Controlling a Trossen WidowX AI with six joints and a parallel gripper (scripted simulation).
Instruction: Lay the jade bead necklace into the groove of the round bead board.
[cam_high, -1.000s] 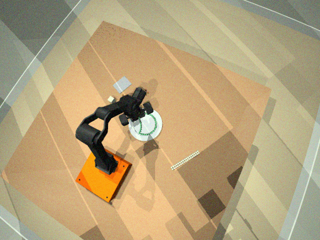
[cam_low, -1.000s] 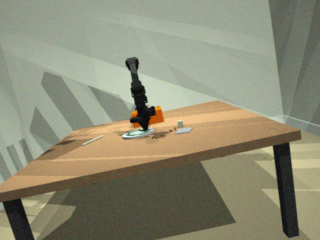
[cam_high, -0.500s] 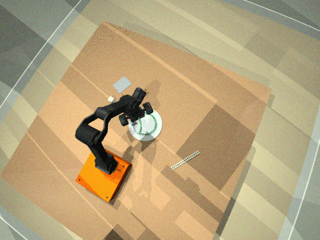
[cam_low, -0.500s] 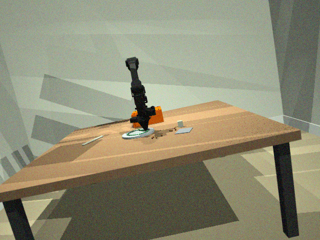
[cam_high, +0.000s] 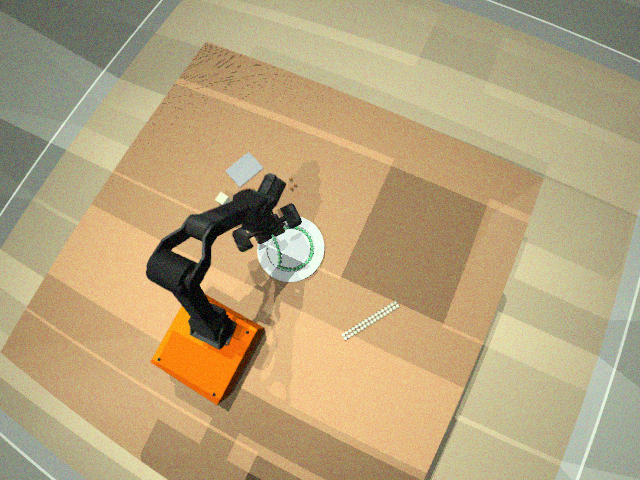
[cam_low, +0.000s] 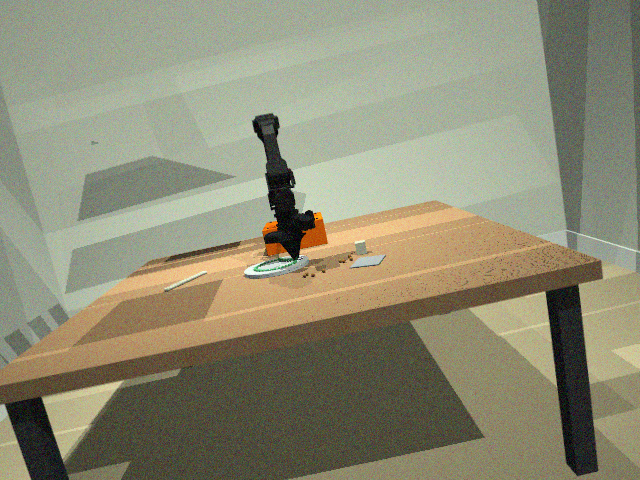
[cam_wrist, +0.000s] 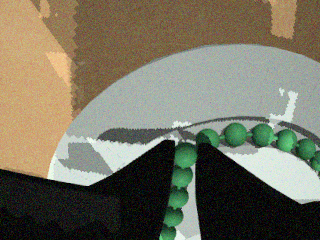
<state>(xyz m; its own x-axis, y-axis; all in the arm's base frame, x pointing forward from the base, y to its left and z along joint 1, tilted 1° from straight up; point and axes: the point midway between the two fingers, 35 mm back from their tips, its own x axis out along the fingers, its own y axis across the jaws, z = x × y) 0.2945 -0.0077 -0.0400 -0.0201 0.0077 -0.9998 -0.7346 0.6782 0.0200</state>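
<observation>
Now: the round bead board 20 mm behind my gripper tip, 60 mm to the right of it and 10 mm below it. Round my gripper tip: grey flat plate 170 mm ahead, 180 mm to the left, 20 mm below; small white cube 50 mm ahead, 190 mm to the left.
</observation>
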